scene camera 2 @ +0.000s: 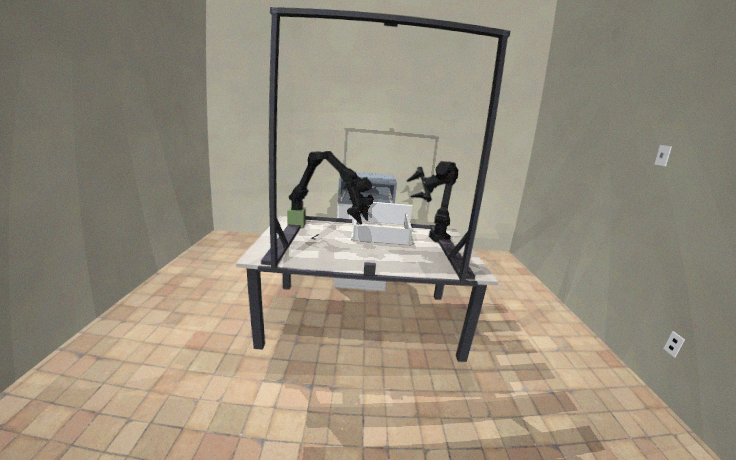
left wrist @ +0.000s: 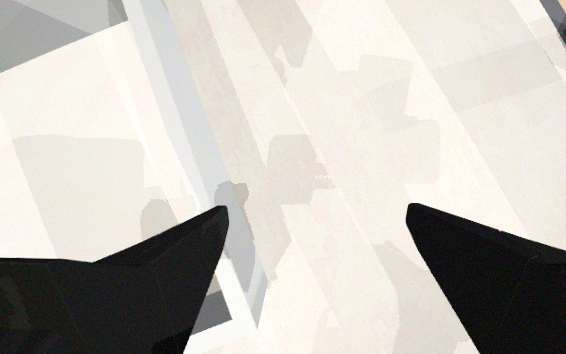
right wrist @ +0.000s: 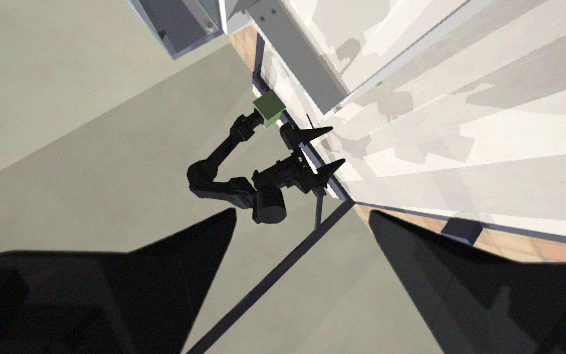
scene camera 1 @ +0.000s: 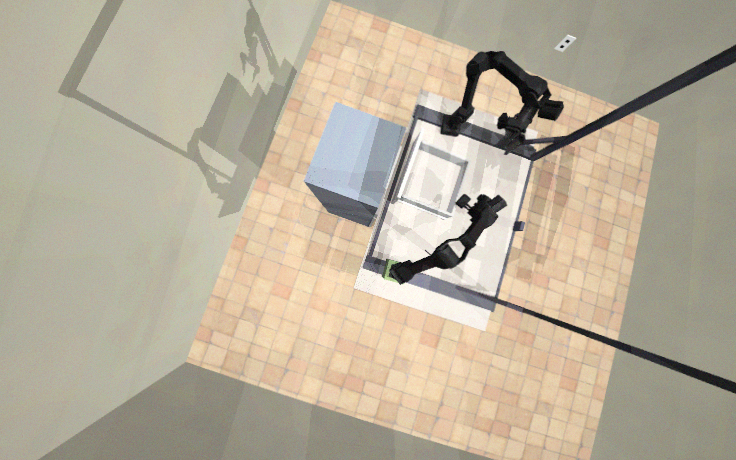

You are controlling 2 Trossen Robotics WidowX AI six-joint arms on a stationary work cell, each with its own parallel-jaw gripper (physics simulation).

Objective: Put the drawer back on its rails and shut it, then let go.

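Seen in the pictures: left gripper, between the fingertips: [scene camera 2: 364, 222] [left wrist: 316, 213] [right wrist: 339, 144] [scene camera 1: 470, 208]; right gripper, between the fingertips: [scene camera 2: 408, 189] [right wrist: 301, 214] [scene camera 1: 503, 151]; left arm's base, origin of its link: [scene camera 2: 296, 208] [right wrist: 259, 116] [scene camera 1: 396, 272]; right arm's base, origin of its link: [scene camera 2: 440, 233] [scene camera 1: 452, 123].
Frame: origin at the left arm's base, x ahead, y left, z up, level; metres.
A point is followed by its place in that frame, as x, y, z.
Observation:
The white open-topped drawer [scene camera 1: 460, 187] @(0.512, -0.225, -0.016) [scene camera 2: 382, 234] @(0.512, -0.234, -0.054) [left wrist: 182, 105] @(0.511, -0.234, -0.030) [right wrist: 300, 60] @(0.374, -0.073, -0.045) rests on the table, off the cabinet, with its taller panel toward the cabinet. The blue-grey cabinet [scene camera 1: 347, 151] @(0.451, 0.366, 0.175) [scene camera 2: 379, 177] @(0.531, 0.317, 0.175) stands past the table's edge, its upper bay open with rails inside. My left gripper [scene camera 1: 477, 203] @(0.401, -0.283, 0.027) [scene camera 2: 362, 216] @(0.401, -0.283, 0.027) [left wrist: 316, 213] @(0.401, -0.283, 0.027) [right wrist: 339, 144] @(0.401, -0.283, 0.027) is open and points down beside the drawer; in the left wrist view one finger overlaps the drawer's wall and the other is over table. My right gripper [scene camera 2: 411, 187] @(0.619, -0.277, 0.222) [right wrist: 301, 214] @(0.619, -0.277, 0.222) is open and empty, raised at the far side of the drawer.
A green block [scene camera 1: 389, 270] [scene camera 2: 295, 218] @(0.000, -0.050, -0.047) [right wrist: 270, 107] @(0.050, -0.012, -0.049) is at the left arm's base. A small thin dark piece [scene camera 2: 314, 237] @(0.133, -0.223, -0.103) lies on the table [scene camera 2: 255, 259] @(-0.117, -0.524, -0.108). The dark frame [scene camera 2: 274, 135] @(-0.004, -0.601, 0.465) stands over the table. A small dark block [scene camera 2: 369, 269] @(0.411, -0.636, -0.075) is on its near edge.

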